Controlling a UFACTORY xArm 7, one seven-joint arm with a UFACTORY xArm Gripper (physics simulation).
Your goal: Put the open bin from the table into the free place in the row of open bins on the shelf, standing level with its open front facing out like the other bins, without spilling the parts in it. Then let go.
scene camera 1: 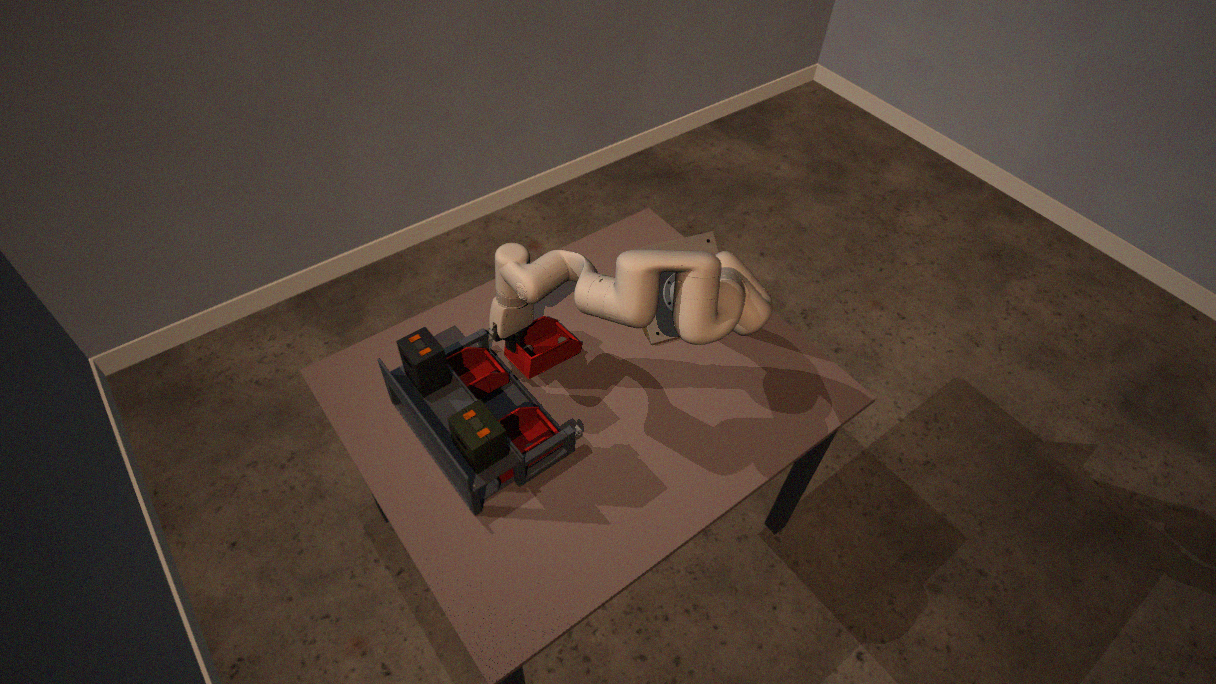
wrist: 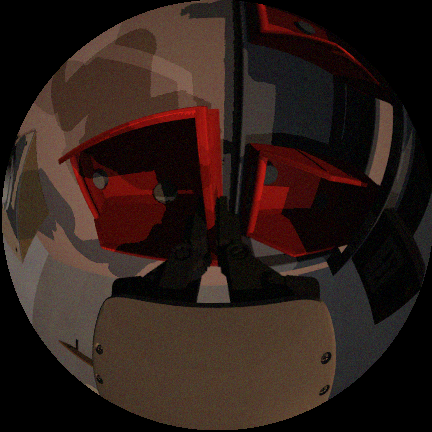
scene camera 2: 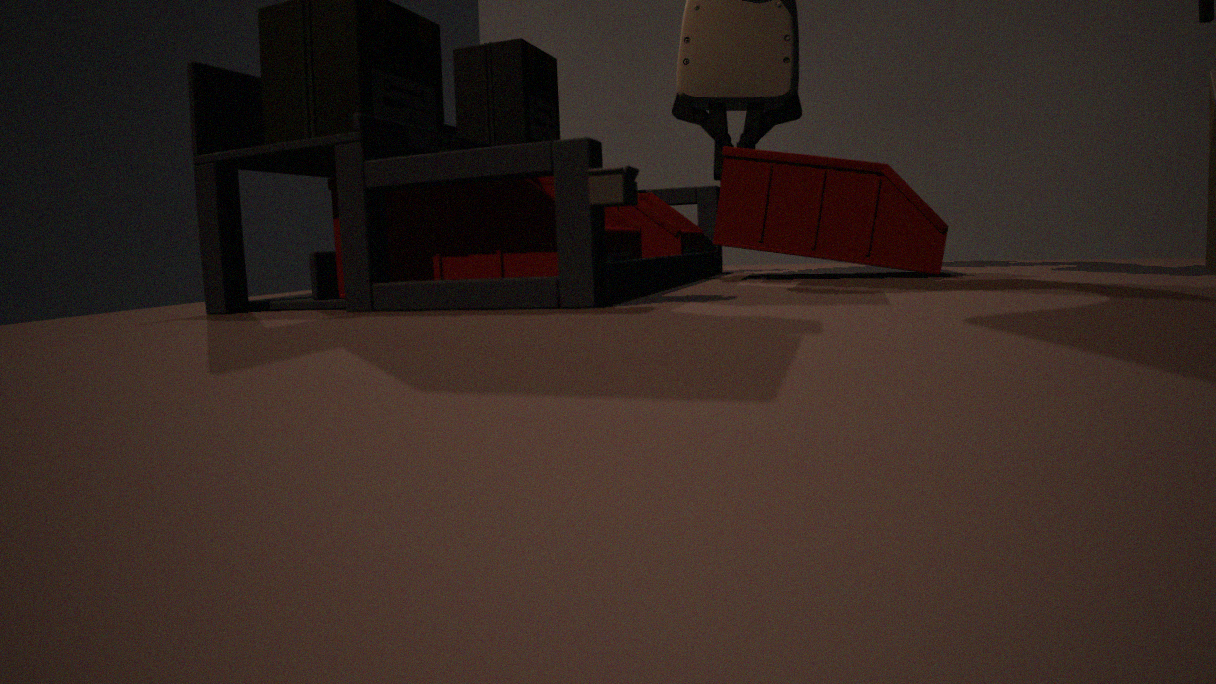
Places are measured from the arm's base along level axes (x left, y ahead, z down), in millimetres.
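Pixels of known places: gripper, fingertip midpoint: [scene camera 1: 512,348] [wrist: 213,211].
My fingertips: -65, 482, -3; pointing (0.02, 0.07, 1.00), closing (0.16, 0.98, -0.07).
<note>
Ahead of a thing's pixels: the offset from my fingertips to its middle, as dx, dy, dz. "*": to the spot under its first point. Level surfaces: height alone.
The red open bin @[+10, -81, +22] [scene camera 1: 548,348] [scene camera 2: 807,208] [wrist: 130,220] is beside the front of the shelf [scene camera 1: 544,452] [scene camera 2: 578,229] [wrist: 237,100]. It is tilted: its high end is raised off the table and its low end is down at the table. Round grey parts @[* -11, -45, +41] [wrist: 165,192] lie in it. My gripper [scene camera 1: 515,343] [scene camera 2: 730,154] [wrist: 213,211] is shut on its high end wall, one finger on each side. Two other red bins, one nearer the gripper [scene camera 1: 480,371] [wrist: 256,200] and one farther along [scene camera 1: 531,427] [wrist: 280,31], stand in the shelf with a gap between them.
Two dark boxes, one at the far end @[* +45, +225, -141] [scene camera 1: 425,361] [scene camera 2: 505,93] and one at the near end @[* +259, +210, -122] [scene camera 1: 477,435] [scene camera 2: 395,72], stand on the shelf's upper level. A pale piece @[* +279, -17, +9] [scene camera 1: 578,429] [scene camera 2: 610,187] sticks out at the shelf's front corner. Everything stands on the table @[dz +75] [scene camera 1: 586,561] [scene camera 2: 595,510].
</note>
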